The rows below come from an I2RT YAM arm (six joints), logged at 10 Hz.
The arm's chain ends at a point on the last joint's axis. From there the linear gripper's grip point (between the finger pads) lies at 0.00 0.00 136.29 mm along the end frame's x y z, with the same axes.
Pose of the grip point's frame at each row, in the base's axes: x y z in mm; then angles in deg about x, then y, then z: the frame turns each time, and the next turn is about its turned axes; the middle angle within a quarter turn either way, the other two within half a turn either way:
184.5 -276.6 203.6 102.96 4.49 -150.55
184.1 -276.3 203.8 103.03 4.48 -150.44
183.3 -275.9 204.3 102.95 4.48 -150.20
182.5 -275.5 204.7 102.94 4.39 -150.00
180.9 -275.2 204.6 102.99 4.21 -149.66
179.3 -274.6 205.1 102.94 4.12 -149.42
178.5 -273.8 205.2 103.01 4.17 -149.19
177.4 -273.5 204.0 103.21 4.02 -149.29
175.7 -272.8 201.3 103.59 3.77 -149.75
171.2 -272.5 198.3 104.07 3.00 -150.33
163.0 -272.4 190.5 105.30 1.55 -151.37
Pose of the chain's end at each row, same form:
173.8 -144.2 234.1 102.96 4.49 -150.55
173.5 -143.9 234.4 103.03 4.48 -150.44
172.7 -143.5 234.7 102.95 4.48 -150.20
172.1 -143.1 235.1 102.94 4.39 -150.00
170.9 -142.8 235.2 102.99 4.21 -149.66
169.5 -142.1 235.5 102.94 4.12 -149.42
168.6 -141.4 235.8 103.01 4.17 -149.19
167.8 -141.1 235.1 103.21 4.02 -149.29
166.7 -140.6 233.3 103.59 3.77 -149.75
164.1 -140.5 231.4 104.07 3.00 -150.33
159.3 -141.0 226.5 105.30 1.55 -151.37

